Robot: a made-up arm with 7 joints.
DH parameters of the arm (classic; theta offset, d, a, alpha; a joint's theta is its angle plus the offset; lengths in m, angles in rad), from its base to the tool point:
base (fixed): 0 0 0 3.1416
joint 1: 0 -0.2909 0 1.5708
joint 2: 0 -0.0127 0 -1.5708
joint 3: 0 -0.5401 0 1.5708
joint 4: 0 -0.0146 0 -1.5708
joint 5: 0 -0.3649 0 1.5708
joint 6: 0 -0.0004 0 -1.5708
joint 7: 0 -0.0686 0 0
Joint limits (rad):
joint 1: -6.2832..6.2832
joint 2: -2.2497..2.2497
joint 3: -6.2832..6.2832
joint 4: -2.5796..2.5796
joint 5: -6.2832..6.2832
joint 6: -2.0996..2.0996
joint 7: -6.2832..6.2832
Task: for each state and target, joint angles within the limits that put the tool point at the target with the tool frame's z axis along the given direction. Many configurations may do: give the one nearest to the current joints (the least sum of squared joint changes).
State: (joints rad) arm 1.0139 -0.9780 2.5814 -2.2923 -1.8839 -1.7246 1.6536
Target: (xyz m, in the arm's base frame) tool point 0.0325 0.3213 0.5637 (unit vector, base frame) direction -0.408 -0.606 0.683
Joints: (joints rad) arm 0.9419 -1.2291 2.5177 -2.2272 -1.4591 -1.7254 1.6536
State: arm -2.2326 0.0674 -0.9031 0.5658 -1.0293 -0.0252 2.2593
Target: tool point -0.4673 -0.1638 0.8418 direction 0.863 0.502 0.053
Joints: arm -3.0346 0.1442 -0.5821 1.3912 -0.4226 0.1274 2.2593
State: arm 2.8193 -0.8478 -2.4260 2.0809 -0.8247 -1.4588 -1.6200
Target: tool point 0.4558 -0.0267 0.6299 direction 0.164 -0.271 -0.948
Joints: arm 2.4440 -0.8952 -1.5901 1.8824 -0.9527 -2.0996 -1.6200
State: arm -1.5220 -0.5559 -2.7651 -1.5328 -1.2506 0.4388 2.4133
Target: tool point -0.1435 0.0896 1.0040 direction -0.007 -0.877 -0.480
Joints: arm -1.7900 -0.4152 -3.5206 -1.4121 -1.6411 0.5775 2.4133
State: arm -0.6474 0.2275 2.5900 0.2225 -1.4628 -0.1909 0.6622
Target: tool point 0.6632 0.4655 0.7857 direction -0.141 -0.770 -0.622
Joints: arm -0.4820 0.9616 2.4616 -0.2841 -1.5916 -0.6781 0.6622
